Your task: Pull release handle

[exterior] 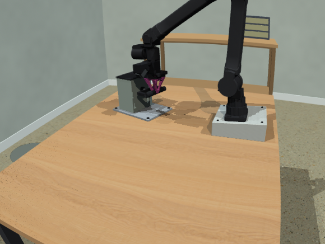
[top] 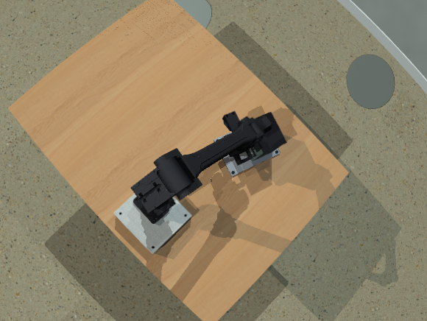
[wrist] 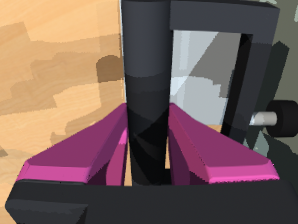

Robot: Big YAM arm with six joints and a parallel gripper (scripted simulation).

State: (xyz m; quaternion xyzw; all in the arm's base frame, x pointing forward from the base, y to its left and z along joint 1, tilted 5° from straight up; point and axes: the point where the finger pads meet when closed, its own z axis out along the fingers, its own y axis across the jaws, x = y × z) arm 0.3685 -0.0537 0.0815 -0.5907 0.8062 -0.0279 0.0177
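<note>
Now: hand 50 mm short of the release handle grip and 20 mm to the left of it. From my hand the other things lie so: grey baseplate (90 mm ahead, 30 mm to the right, 110 mm below).
</note>
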